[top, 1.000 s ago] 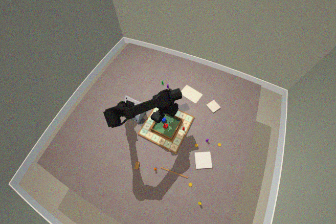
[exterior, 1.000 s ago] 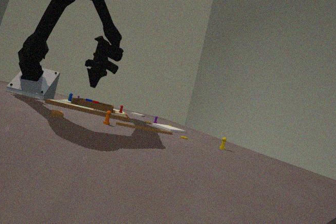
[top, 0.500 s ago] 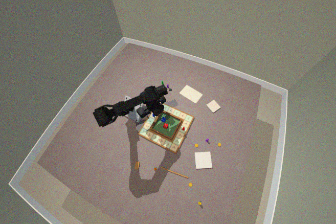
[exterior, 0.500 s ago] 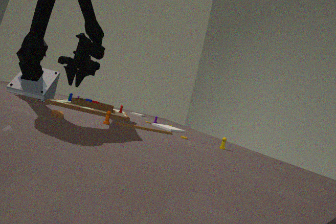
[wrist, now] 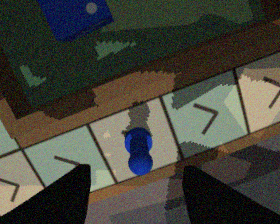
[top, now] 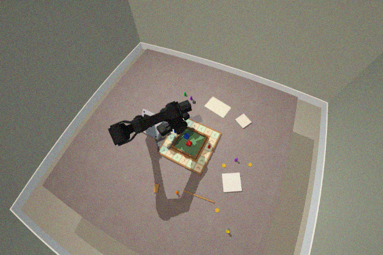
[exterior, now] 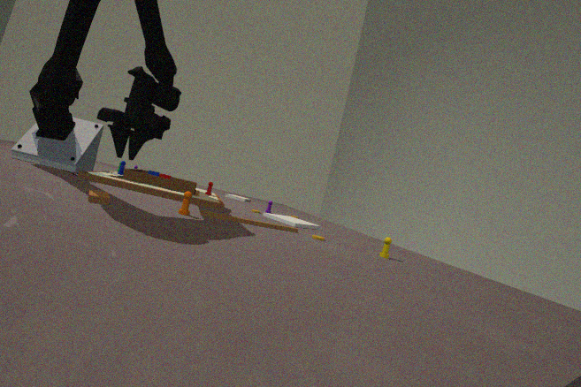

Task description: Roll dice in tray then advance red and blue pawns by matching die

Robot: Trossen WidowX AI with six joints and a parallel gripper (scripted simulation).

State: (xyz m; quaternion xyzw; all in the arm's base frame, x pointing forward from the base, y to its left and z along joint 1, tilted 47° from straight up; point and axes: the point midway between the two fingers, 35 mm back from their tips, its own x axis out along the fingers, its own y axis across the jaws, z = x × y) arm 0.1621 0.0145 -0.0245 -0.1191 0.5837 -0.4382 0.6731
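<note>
My gripper tip is now 2 cm above the blue pawn. The rest, counted from my gripper tip: green tray: 11 cm ahead, 3 cm to the right, 5 cm below; small wooden block: 5 cm ahead, 34 cm to the right, 5 cm below; red pawn: 22 cm ahead, 1 cm to the right, 2 cm below.
</note>
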